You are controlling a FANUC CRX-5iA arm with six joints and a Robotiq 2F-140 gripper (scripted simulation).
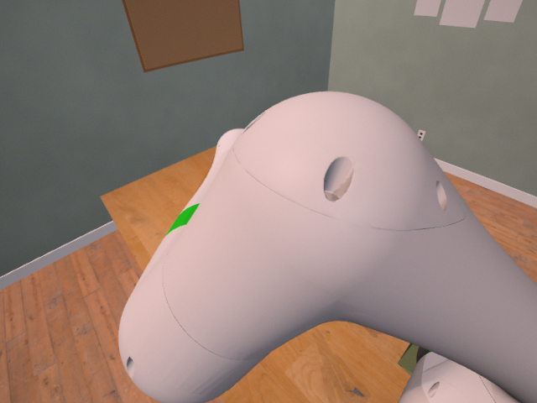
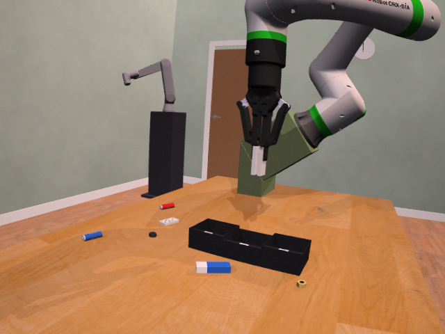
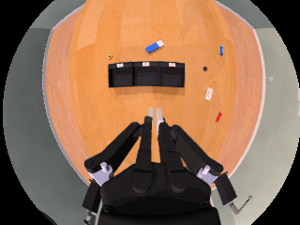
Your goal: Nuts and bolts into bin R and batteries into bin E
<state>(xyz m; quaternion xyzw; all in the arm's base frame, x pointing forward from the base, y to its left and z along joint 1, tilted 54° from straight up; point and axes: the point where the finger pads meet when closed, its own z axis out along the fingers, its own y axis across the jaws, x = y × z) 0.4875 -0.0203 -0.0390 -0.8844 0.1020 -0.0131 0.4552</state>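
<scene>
Right now the black three-compartment bin is 17 cm below my hand, 9 cm ahead of it and 2 cm to the left of it. The rest, counted from my hand: blue-and-white eraser (20 cm ahead, 19 cm below, 3 cm to the right); then brass nut (19 cm below, 18 cm ahead, 15 cm to the left); then white domino-like tile (23 cm to the right, 19 cm below, 1 cm ahead).
</scene>
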